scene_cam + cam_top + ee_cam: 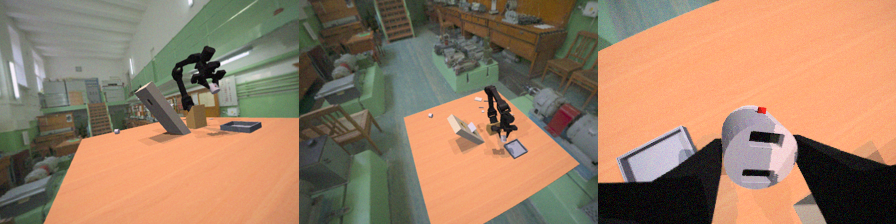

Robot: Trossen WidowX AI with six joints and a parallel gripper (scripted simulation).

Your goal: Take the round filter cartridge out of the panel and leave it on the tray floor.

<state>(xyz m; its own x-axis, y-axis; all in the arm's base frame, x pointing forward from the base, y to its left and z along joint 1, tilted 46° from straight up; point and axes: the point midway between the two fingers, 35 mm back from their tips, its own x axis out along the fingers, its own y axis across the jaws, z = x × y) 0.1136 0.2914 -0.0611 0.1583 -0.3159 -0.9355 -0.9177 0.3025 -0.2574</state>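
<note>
Right now the shallow tray is 180 mm behind my gripper tip, 20 mm to the left of it and 250 mm below it. From my gripper tip the other things lie so: white object: 430 mm ahead, 750 mm to the right, 240 mm below; then round white filter cartridge: right at my gripper tip.
</note>
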